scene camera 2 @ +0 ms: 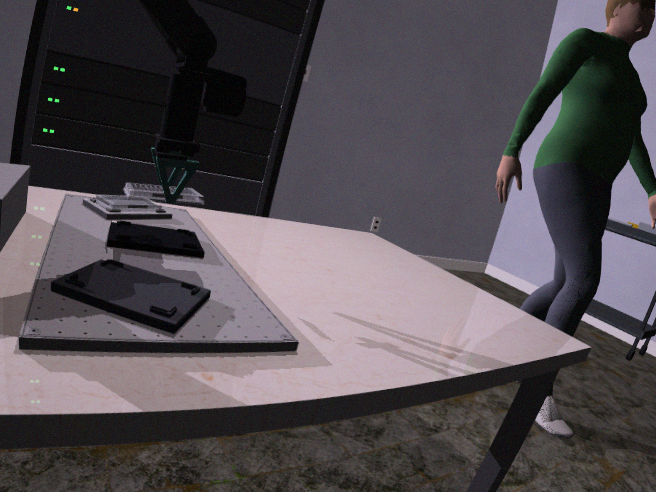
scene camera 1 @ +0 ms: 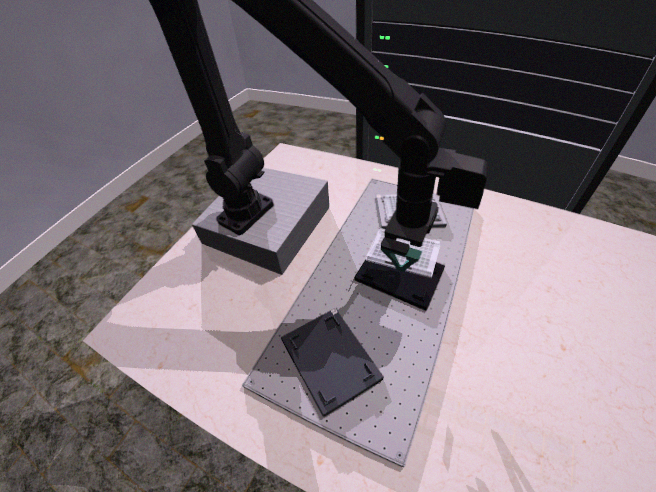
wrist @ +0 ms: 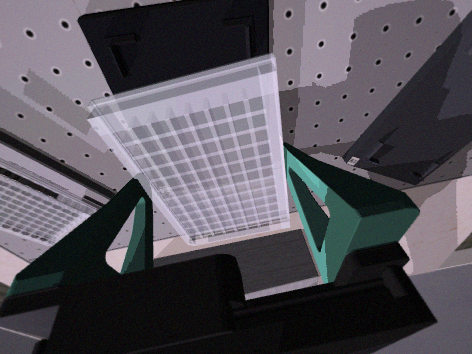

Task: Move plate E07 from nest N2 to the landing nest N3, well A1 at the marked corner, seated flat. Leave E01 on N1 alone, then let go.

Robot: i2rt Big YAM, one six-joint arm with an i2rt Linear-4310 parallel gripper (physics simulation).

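Note:
My gripper (scene camera 1: 403, 262) (scene camera 2: 170, 200) (wrist: 213, 165) is shut on the clear plate E07 (scene camera 1: 431, 259) (scene camera 2: 191, 196) (wrist: 220, 135), with green fingers along its long sides. The plate hangs above and partly behind the black nest N2 (scene camera 1: 394, 284) (scene camera 2: 153, 239) (wrist: 185, 55), apart from it. The dark landing nest N3 (scene camera 1: 333, 365) (scene camera 2: 132, 293) (wrist: 425, 125) sits turned at an angle, nearer scene camera 1. A small white label (scene camera 1: 334, 312) (wrist: 353, 160) marks one corner of N3. Plate E01 (scene camera 1: 389, 203) (scene camera 2: 124, 201) (wrist: 30, 207) sits on nest N1 (scene camera 2: 108, 213) behind, partly hidden by my arm.
The nests stand on a perforated board (scene camera 1: 408, 365) (scene camera 2: 249, 312) (wrist: 320, 45) on the pale table (scene camera 1: 529, 317) (scene camera 2: 328, 275). A grey block (scene camera 1: 302, 211) carries the arm's base beside the board. A dark rack (scene camera 1: 503, 79) (scene camera 2: 105, 84) stands behind, and a person (scene camera 2: 588, 121) stands beyond the table.

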